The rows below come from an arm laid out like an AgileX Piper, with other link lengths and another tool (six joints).
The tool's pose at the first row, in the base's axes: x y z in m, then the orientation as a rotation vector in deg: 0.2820, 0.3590, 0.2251, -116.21, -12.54, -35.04
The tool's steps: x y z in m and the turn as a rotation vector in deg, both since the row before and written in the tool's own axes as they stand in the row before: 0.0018, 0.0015, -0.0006, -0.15, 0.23, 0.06; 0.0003, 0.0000, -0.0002, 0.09, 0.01, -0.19; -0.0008, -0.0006, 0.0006, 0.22, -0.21, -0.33; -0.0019, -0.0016, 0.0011, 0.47, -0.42, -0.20; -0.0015, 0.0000, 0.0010, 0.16, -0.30, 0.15; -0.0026, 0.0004, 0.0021, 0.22, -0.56, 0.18; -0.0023, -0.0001, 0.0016, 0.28, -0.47, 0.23; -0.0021, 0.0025, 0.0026, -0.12, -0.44, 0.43; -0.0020, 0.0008, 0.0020, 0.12, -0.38, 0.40; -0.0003, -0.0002, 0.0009, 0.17, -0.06, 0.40
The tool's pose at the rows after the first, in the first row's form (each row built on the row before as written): 0.2839, 0.3575, 0.2251, -116.27, -12.30, -35.27; 0.2841, 0.3573, 0.2253, -116.18, -12.51, -35.38; 0.2834, 0.3582, 0.2251, -116.04, -13.03, -35.33; 0.2815, 0.3601, 0.2249, -115.73, -13.61, -34.93; 0.2805, 0.3611, 0.2237, -115.68, -13.68, -34.50; 0.2791, 0.3629, 0.2212, -115.66, -13.89, -33.78; 0.2776, 0.3645, 0.2195, -115.55, -14.01, -33.10; 0.2776, 0.3657, 0.2155, -115.82, -13.81, -32.42; 0.2768, 0.3672, 0.2131, -115.83, -13.66, -31.76; 0.2767, 0.3681, 0.2127, -115.69, -13.33, -31.41
